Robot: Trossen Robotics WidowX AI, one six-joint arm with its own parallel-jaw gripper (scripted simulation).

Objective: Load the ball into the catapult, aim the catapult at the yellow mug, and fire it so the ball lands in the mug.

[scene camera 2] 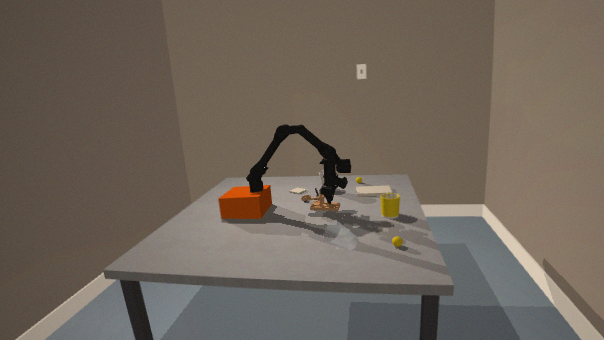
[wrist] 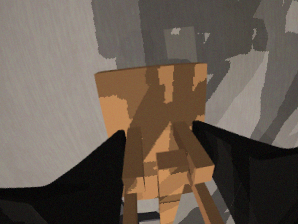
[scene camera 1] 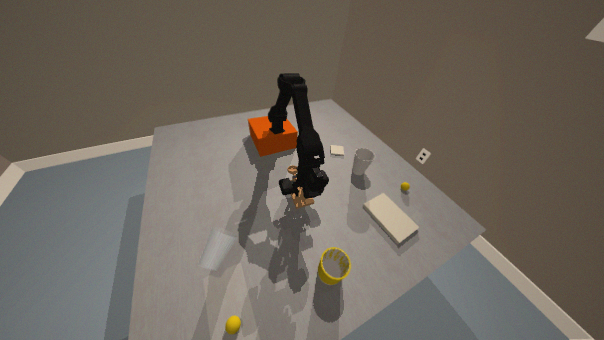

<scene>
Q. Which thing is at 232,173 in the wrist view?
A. My gripper.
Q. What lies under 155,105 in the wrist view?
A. A wooden catapult.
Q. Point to a beige board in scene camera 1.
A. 391,218
</scene>
